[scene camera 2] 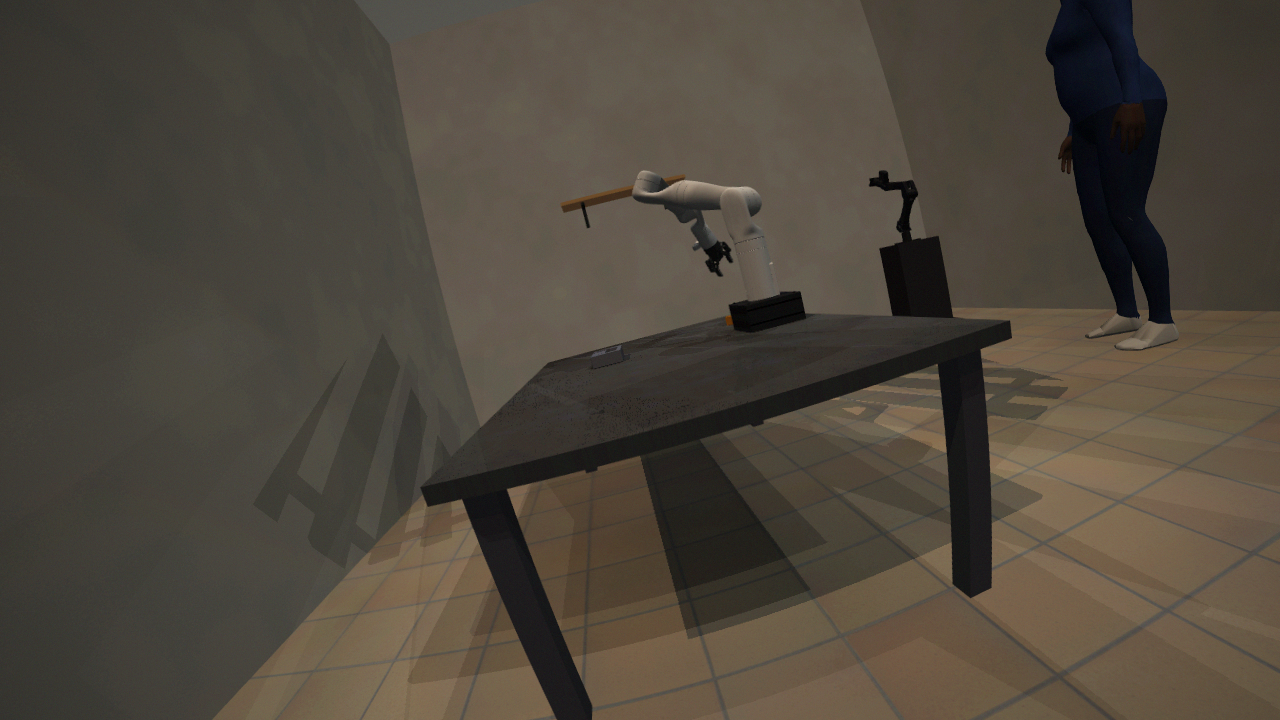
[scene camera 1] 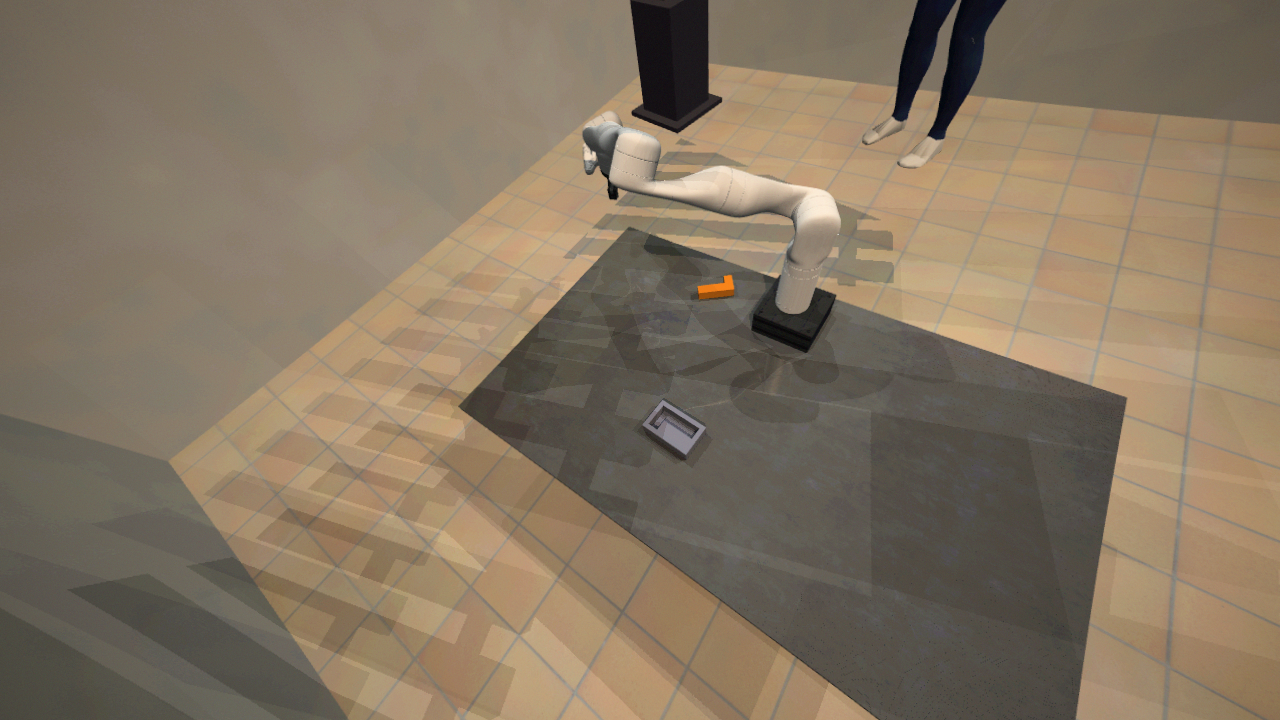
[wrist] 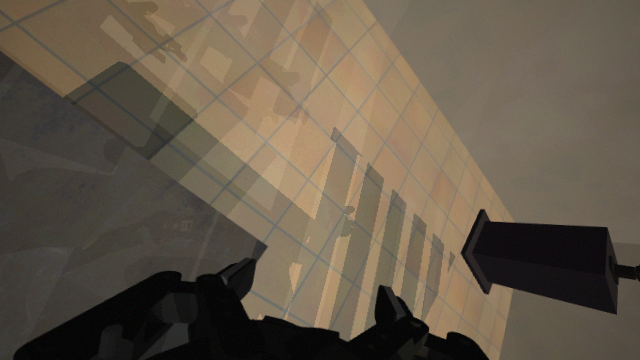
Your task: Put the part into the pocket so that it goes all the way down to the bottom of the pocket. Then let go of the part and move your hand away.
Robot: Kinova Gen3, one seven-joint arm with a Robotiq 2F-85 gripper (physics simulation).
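Where they show: gripper, fingertip midpoint: (scene camera 2: 726,269) (wrist: 313,285); arm's base at its link origin: (scene camera 2: 763,297) (scene camera 1: 792,301).
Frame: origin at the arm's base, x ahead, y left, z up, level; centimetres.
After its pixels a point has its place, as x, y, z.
Observation:
The part is an orange L-shaped block (scene camera 1: 716,290) @(6.5, -22.0, -4.9) (scene camera 2: 728,320) @(9.9, -24.9, -6.3). It lies flat on the dark table near the robot's base. The pocket is a recess in a grey rectangular block (scene camera 1: 664,440) @(53.4, 0.8, -4.5) (scene camera 2: 606,360) @(48.3, 6.9, -6.4), which stands on the table apart from the part. The recess holds no orange part. My gripper (scene camera 1: 612,191) @(2.3, -69.2, 12.1) (scene camera 2: 724,265) @(2.3, -69.2, 12.1) (wrist: 313,285) @(2.3, -69.2, 12.1) is open, with nothing between its fingers. It is raised well above table height, away from both the part and the pocket, and tilted. Neither the part nor the pocket block shows in the wrist view.
The dark table (scene camera 1: 966,501) @(18.2, 57.2, -7.9) (scene camera 2: 716,385) @(20.0, 64.6, -7.9) carries the black robot base (scene camera 1: 793,320) @(5.3, 4.1, -0.2) (scene camera 2: 767,310) @(1.2, 9.8, -3.1). A dark pedestal (scene camera 1: 673,67) (scene camera 2: 920,279) (wrist: 542,262) stands on the floor beyond it, with a small black arm (scene camera 2: 906,205) on top. A person (scene camera 1: 948,71) (scene camera 2: 1118,161) stands behind to the right.

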